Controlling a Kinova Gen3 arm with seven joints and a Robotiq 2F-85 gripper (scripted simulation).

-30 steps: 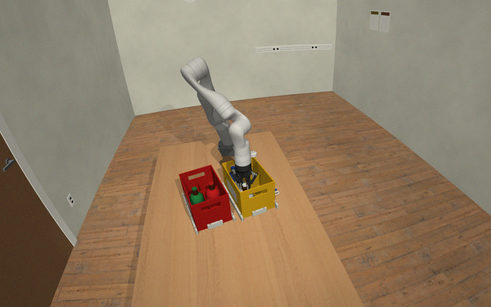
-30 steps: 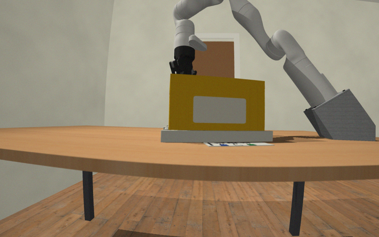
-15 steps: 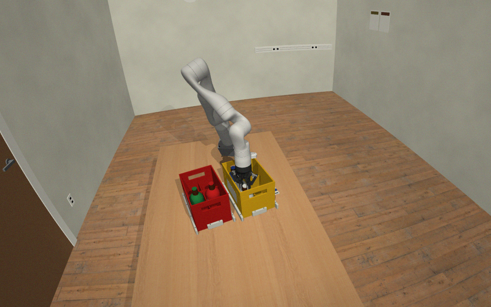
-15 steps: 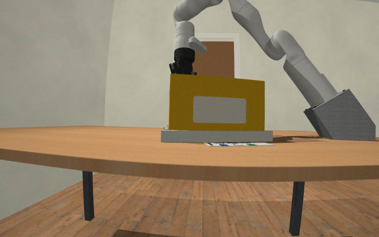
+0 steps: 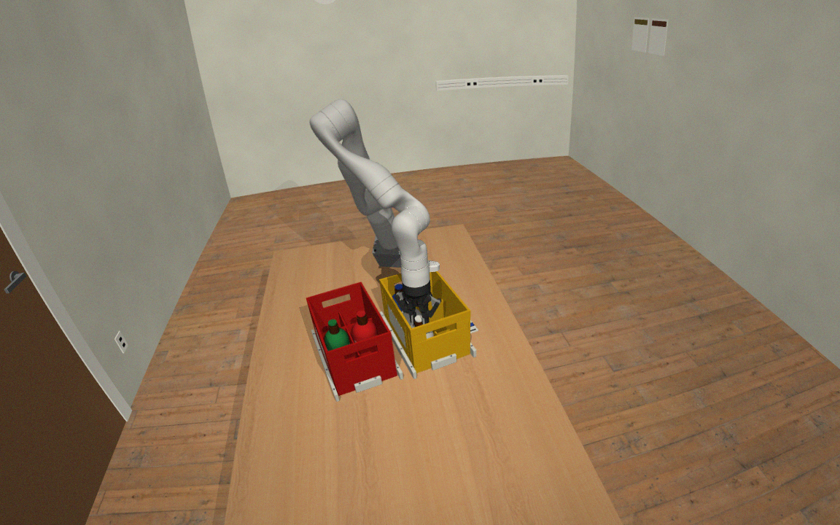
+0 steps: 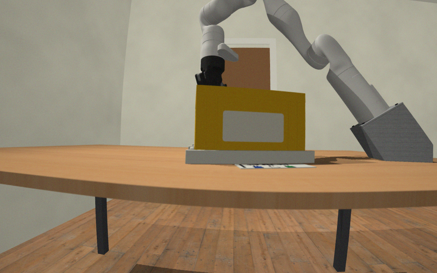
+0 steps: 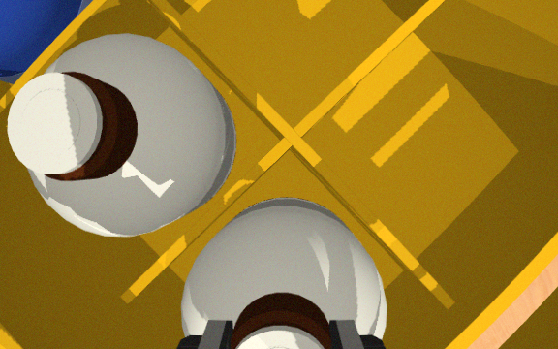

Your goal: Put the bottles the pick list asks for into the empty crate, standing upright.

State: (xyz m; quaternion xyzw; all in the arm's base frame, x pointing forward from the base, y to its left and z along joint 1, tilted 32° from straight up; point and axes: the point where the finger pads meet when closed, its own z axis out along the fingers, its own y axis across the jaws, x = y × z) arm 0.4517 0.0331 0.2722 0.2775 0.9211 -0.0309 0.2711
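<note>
Now: the green bottle 70 mm behind my hand, 240 mm to the right of it and 70 mm below it. From my hand the other things lie so: yellow crate 90 mm behind, 40 mm to the left, 70 mm below; red bottle 80 mm behind, 160 mm to the right, 70 mm below; blue bottle 170 mm behind, 20 mm to the right, 70 mm below.
</note>
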